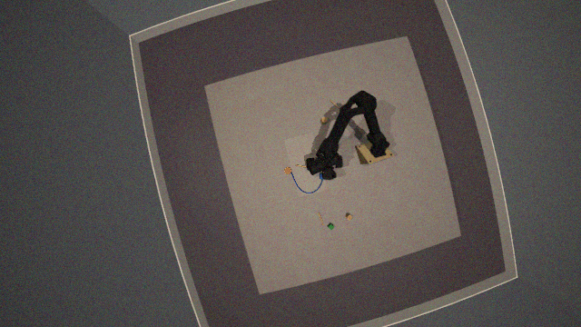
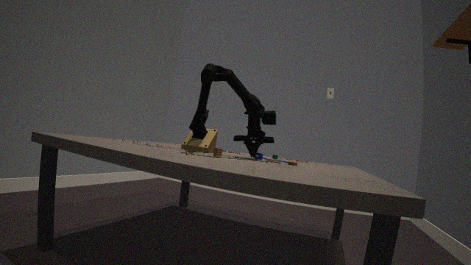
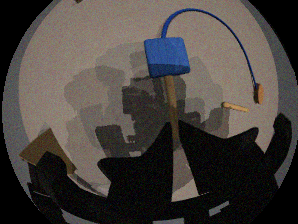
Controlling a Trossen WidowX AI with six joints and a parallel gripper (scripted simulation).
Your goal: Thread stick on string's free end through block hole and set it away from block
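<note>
Now: gripper tip 10 mm short of the blue block, 60 mm to the right of it and 10 mm below it. From my gripper tip the other things lie so: green cube: 40 mm ahead, 360 mm to the left; thin wooden stick: 10 mm ahead, 40 mm to the left, 10 mm above; round wooden button: 190 mm ahead, 20 mm to the right.
</note>
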